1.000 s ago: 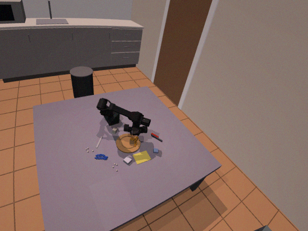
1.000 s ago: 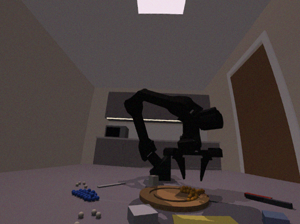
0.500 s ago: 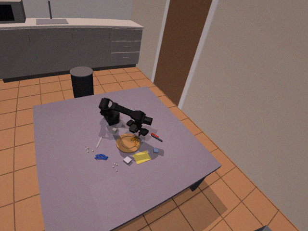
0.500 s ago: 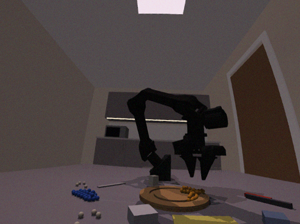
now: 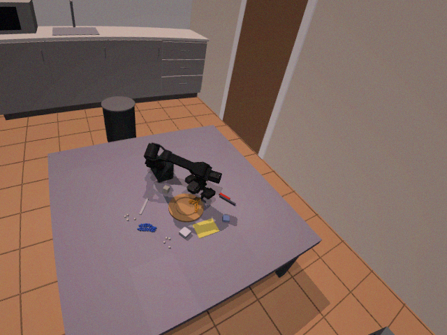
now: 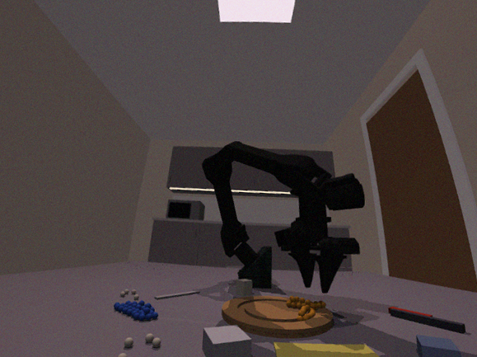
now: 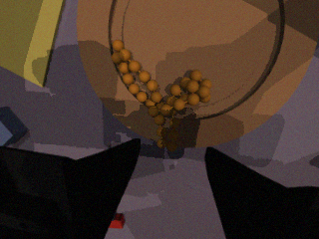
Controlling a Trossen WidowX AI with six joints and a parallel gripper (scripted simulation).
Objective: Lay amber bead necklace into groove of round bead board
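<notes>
Now: gripper tip 10 mm short of the round wooden bead board, 90 mm to the left of it and 30 mm above it. Round my gripper tip: blue block (190 mm ahead, 70 mm to the left, 30 mm below); then red-and-black tool (70 mm ahead, 160 mm to the left, 40 mm below); then yellow pad (180 mm ahead, 60 mm to the right, 40 mm below).
</notes>
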